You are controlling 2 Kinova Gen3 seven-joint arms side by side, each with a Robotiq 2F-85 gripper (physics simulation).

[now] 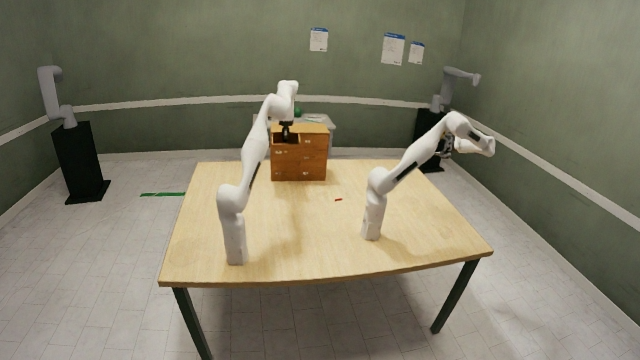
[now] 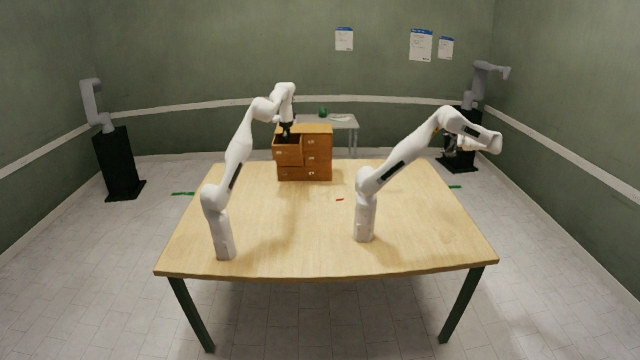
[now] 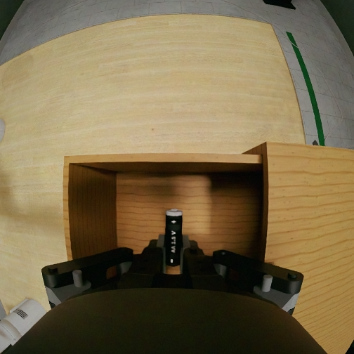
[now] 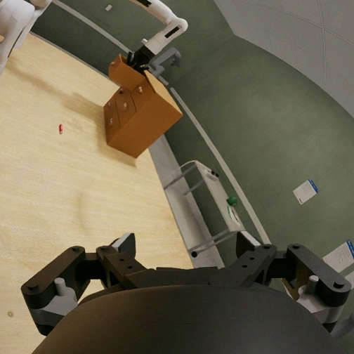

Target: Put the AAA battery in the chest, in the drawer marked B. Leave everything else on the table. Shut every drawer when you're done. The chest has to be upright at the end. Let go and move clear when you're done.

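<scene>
The chest [image 1: 314, 169] [image 2: 320, 168] [image 4: 145, 125] stands upright at the table's back. Its top left drawer [image 1: 286, 161] [image 2: 288, 156] [image 3: 91, 200] [image 4: 125, 74] is pulled out; the drawer letters are too small to read. My left gripper [image 1: 285, 137] [image 2: 286, 134] [image 3: 173, 244] is shut on a black battery [image 3: 174, 230] with a silver end, pointing down over and into the open drawer. The battery's label shows "AA 1.5 V". The battery's height above the drawer floor is hard to tell. My right gripper [image 4: 185, 244] is open and empty, raised at the right, far from the chest.
A small red object [image 1: 338, 199] [image 2: 340, 199] [image 4: 61, 129] lies on the table [image 1: 300, 250] [image 2: 300, 250] [image 3: 175, 90] [image 4: 45, 200] in front of the chest. A grey side table [image 2: 352, 121] [image 4: 215, 192] with a green object [image 2: 323, 112] [image 4: 232, 201] stands behind.
</scene>
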